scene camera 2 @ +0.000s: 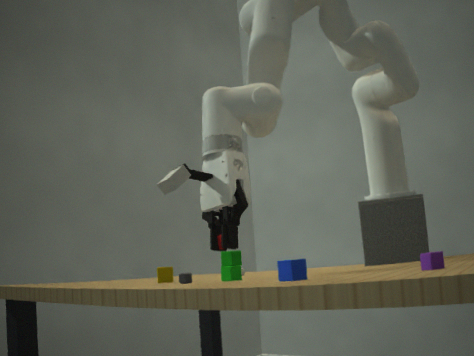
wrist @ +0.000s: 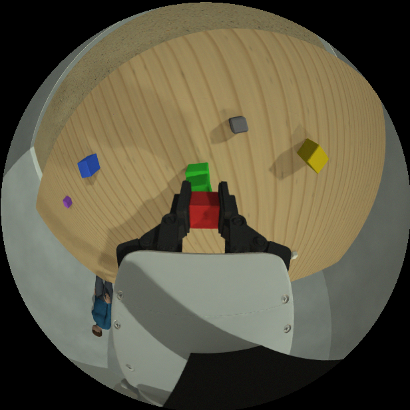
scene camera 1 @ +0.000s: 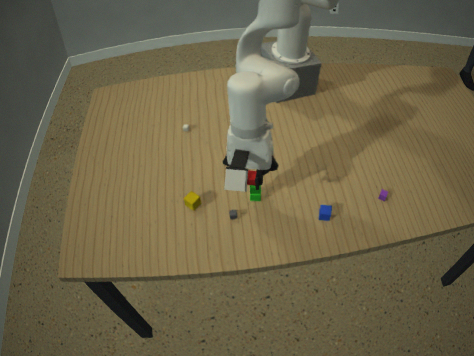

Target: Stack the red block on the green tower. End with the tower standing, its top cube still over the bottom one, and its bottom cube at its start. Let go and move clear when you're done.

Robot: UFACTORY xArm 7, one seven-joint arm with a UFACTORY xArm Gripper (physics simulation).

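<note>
The green tower stands upright on the table, two cubes high, its upper cube over the lower one. My gripper is shut on the red block. The fingers hide part of the block in both scene views. The block is at about the height of the tower's top or slightly above it, and sits a little to the left of the tower in scene camera 2. The fingers partly cover the tower in the wrist view; whether block and tower touch cannot be told.
A small grey cube and a yellow cube lie near the tower. A blue cube, a purple cube and a small white cube lie farther off.
</note>
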